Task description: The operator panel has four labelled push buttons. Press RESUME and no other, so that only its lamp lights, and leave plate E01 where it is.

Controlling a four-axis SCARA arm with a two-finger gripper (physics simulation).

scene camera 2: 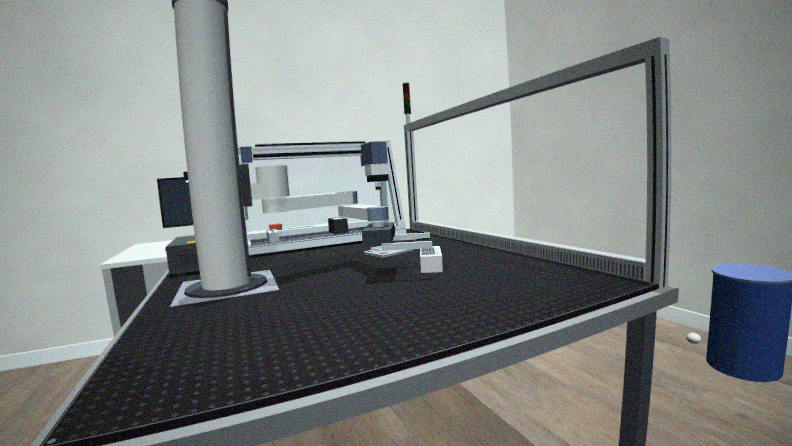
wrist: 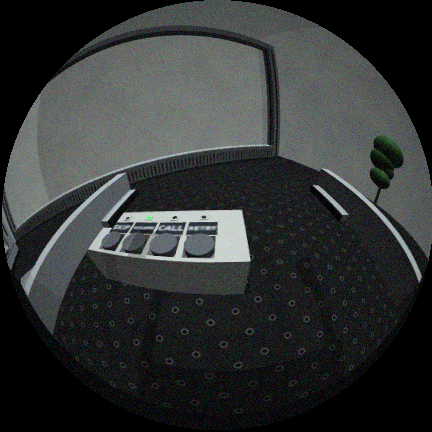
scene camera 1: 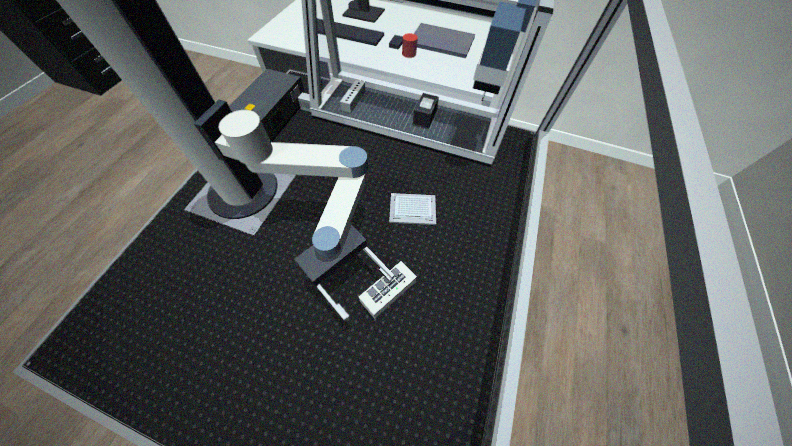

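Seen in the pictures: gripper, fingertip midpoint: (scene camera 2: 431, 239) (wrist: 225, 175) (scene camera 1: 370, 297); arm's base at its link origin: (scene camera 2: 227, 289) (scene camera 1: 244, 192).
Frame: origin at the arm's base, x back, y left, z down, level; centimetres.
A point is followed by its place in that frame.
Observation:
The white operator panel (scene camera 1: 368, 299) {x -60.5, y -22.7, z -6.6 cm} (scene camera 2: 431, 265) {x -60.5, y -24.5, z -3.6 cm} (wrist: 175, 276) {x -60.3, y -17.7, z -4.3 cm} stands on the black table. In the wrist view its labels run SKIP, a blurred one that fits RESUME, CALL and a blurred one that fits RESET. A green lamp (wrist: 149, 218) {x -66.6, y -16.9, z -6.7 cm} (scene camera 1: 396, 288) {x -66.9, y -16.9, z -6.6 cm} is lit above the second, the RESUME button (wrist: 135, 244) {x -62.9, y -15.2, z -6.9 cm}; the other three lamps are dark. My gripper (scene camera 1: 366, 294) {x -61.6, y -23.1, z -11.5 cm} (wrist: 225, 175) {x -61.6, y -23.1, z -11.5 cm} is wide open and empty. One finger hangs over the panel's SKIP and RESUME end, apparently above the buttons; the other is off the panel's side. Plate E01 (scene camera 1: 412, 206) (scene camera 2: 382, 252) lies flat, apart from the panel.
A gantry frame (scene camera 1: 399, 134) {x -46.0, y 45.0, z -4.9 cm} with a dark block (scene camera 1: 424, 115) {x -54.0, y 51.5, z -12.0 cm} and a pale strip (scene camera 1: 350, 99) {x -21.8, y 51.2, z -10.7 cm} on its tray stands at the back. A dark box (scene camera 1: 271, 94) {x 8.5, y 40.0, z -12.8 cm} is beside it. The arm's column (scene camera 2: 213, 166) {x -0.4, y -7.5, z -38.4 cm} rises at the left, and a guard frame (scene camera 2: 532, 85) {x -100.4, y -29.4, z -60.0 cm} runs along the right edge.

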